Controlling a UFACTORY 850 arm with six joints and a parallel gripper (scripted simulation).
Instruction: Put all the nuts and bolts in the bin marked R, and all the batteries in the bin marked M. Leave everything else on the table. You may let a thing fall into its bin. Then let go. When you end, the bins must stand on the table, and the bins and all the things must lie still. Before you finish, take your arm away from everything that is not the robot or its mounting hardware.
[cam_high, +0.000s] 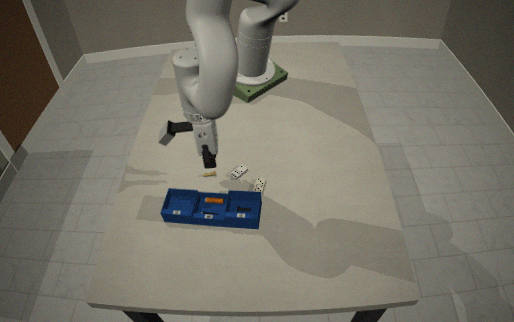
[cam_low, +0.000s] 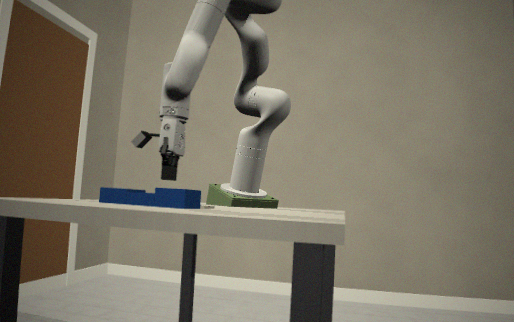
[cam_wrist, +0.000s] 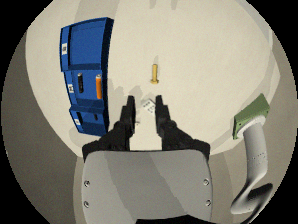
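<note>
My gripper is now 9 cm above the tan bolt, 2 cm past it and 1 cm to the left of it. Also, from my hand: orange battery 8 cm below, 8 cm ahead, 1 cm to the left; blue bin 11 cm ahead, 7 cm below; domino 9 cm below, 7 cm to the left, 2 cm behind.
</note>
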